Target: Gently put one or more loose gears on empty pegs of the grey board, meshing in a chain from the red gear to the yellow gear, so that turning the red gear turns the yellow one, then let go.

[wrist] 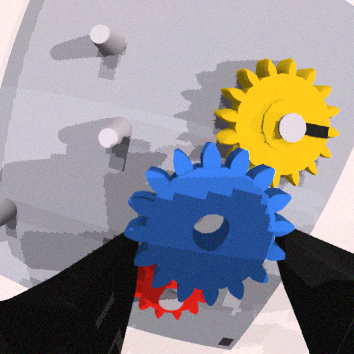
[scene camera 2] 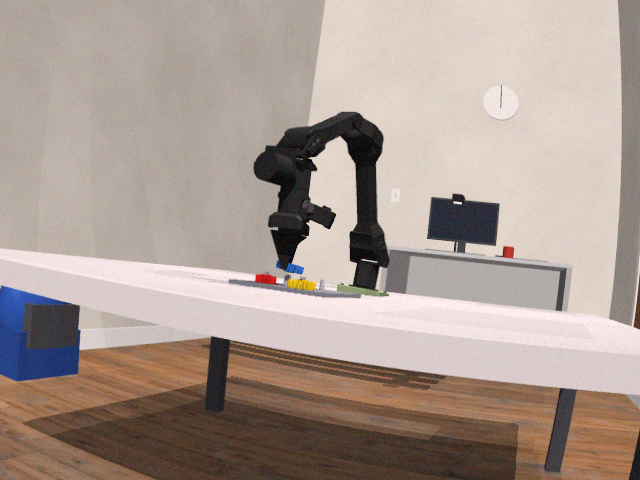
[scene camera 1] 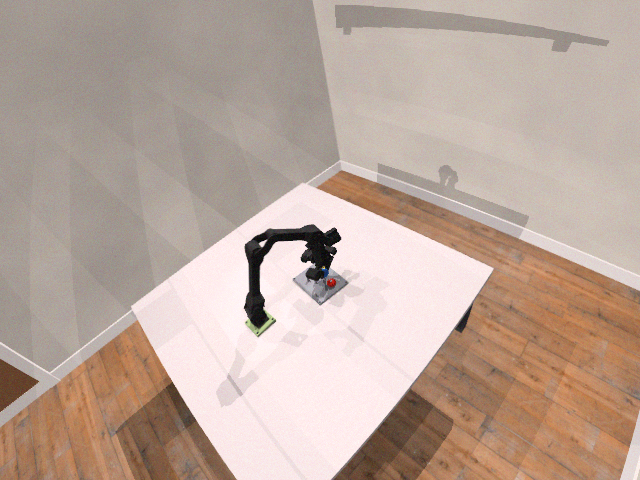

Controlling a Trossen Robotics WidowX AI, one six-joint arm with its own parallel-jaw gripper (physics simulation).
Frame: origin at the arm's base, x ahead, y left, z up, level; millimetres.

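Seen in the pictures: gripper, fingertip midpoint: [wrist: 207,240] [scene camera 2: 285,269] [scene camera 1: 324,274]; arm's base, origin of the base link: [scene camera 2: 363,288] [scene camera 1: 259,320].
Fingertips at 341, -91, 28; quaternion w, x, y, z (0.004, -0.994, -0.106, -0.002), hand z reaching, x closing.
Offsets run from my fingertips to a thing's top centre, as dx, dy, dz. "spot": to the spot under its first point. Level surfaces: height alone.
A blue gear {-2, +8, +15} [scene camera 1: 325,271] [scene camera 2: 293,268] [wrist: 175,210] is held by its rim in my gripper [scene camera 2: 285,265] [wrist: 207,240], which is shut on it. It hangs slightly tilted above the grey board {-21, +20, -10} [scene camera 1: 320,298] [scene camera 2: 336,295] [wrist: 165,30]. The red gear {-6, -40, -16} [scene camera 1: 331,282] [scene camera 2: 265,279] [wrist: 146,280] sits on the board, partly hidden below the blue gear in the wrist view. The yellow gear {+23, +44, -15} [scene camera 2: 301,284] [wrist: 255,105] sits on a board peg, its edge overlapped by the blue gear in the wrist view. Through the blue gear's hole a grey patch shows; I cannot tell if it is a peg.
Bare pegs stand on the board: one peg {-51, +64, -12} [wrist: 100,34] at the upper left of the wrist view, a second peg {-42, +27, -12} [wrist: 109,137] below it and a third peg {spot: -92, -20, -24} [wrist: 6,211] at the left edge. The arm's green base plate [scene camera 1: 260,323] [scene camera 2: 361,290] is on the white table {dz -41} [scene camera 1: 289,413] [scene camera 2: 465,330].
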